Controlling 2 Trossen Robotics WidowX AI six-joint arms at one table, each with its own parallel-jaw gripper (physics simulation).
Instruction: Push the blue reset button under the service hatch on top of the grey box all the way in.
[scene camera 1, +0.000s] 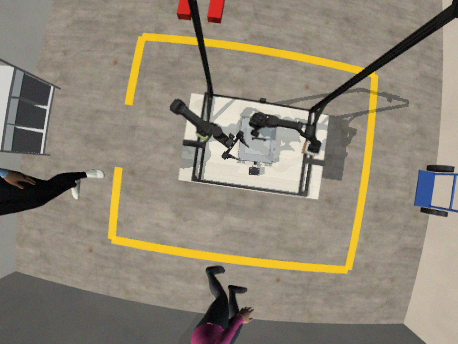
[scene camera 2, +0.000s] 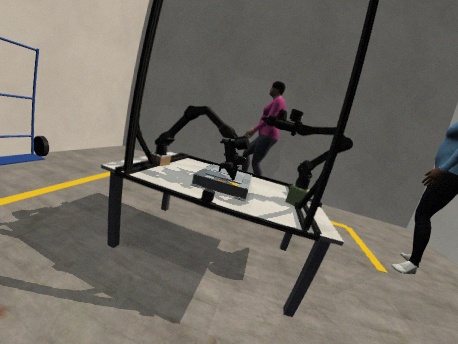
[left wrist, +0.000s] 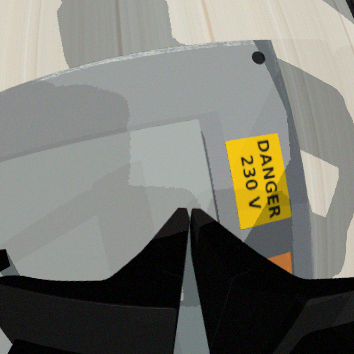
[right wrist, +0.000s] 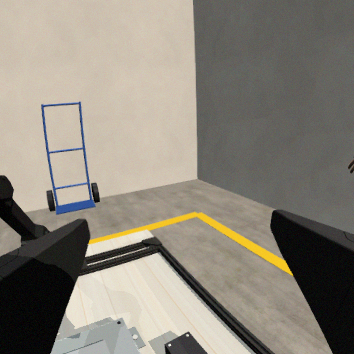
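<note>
The grey box (scene camera 1: 260, 151) (scene camera 2: 215, 186) (left wrist: 200, 65) (right wrist: 112, 337) lies on the table. Its service hatch (left wrist: 165, 145) is a paler flat panel on top and lies flat in the left wrist view. The blue reset button does not show in any view. My left gripper (scene camera 2: 231, 177) (left wrist: 187, 216) is shut and empty, pointing down over the box top; in the left wrist view its tips overlap the hatch near its right edge. Whether they touch it I cannot tell. My right gripper (scene camera 2: 266, 120) (right wrist: 180, 224) is open and empty, raised above the table to the side of the box.
A yellow danger label (left wrist: 258, 181) and an orange patch (left wrist: 285, 261) are on the box top beside the hatch. A small black block (scene camera 1: 255, 170) (right wrist: 186, 345) is near the box. A green block (scene camera 2: 298, 194) is by the right arm's base. Black frame posts (scene camera 2: 141, 85) (scene camera 2: 345, 110) rise from the table.
</note>
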